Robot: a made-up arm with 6 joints. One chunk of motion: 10 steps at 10 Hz.
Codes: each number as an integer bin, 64 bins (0 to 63) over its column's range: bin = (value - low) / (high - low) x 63, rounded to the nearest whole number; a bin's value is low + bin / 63 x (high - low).
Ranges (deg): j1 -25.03..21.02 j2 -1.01..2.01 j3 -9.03..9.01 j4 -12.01..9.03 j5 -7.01..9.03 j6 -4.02..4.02
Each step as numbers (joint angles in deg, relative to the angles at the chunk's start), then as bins.
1 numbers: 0.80 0.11 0.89 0.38 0.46 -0.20
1 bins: 35 23 35 37 29 30
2 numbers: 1.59 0.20 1.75 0.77 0.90 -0.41
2 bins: 36 25 38 38 31 28
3 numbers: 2.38 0.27 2.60 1.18 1.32 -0.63
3 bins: 37 27 41 39 33 27
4 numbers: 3.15 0.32 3.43 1.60 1.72 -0.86
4 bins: 39 28 44 41 34 25
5 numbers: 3.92 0.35 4.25 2.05 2.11 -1.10
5 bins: 40 28 46 42 36 23
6 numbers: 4.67 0.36 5.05 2.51 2.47 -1.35
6 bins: 41 29 49 43 37 21
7 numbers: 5.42 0.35 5.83 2.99 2.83 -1.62
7 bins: 42 28 52 45 39 19
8 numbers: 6.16 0.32 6.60 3.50 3.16 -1.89
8 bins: 43 28 55 46 40 17
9 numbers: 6.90 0.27 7.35 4.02 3.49 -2.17
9 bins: 44 27 57 48 41 14
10 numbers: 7.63 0.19 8.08 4.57 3.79 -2.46
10 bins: 45 25 60 50 42 12
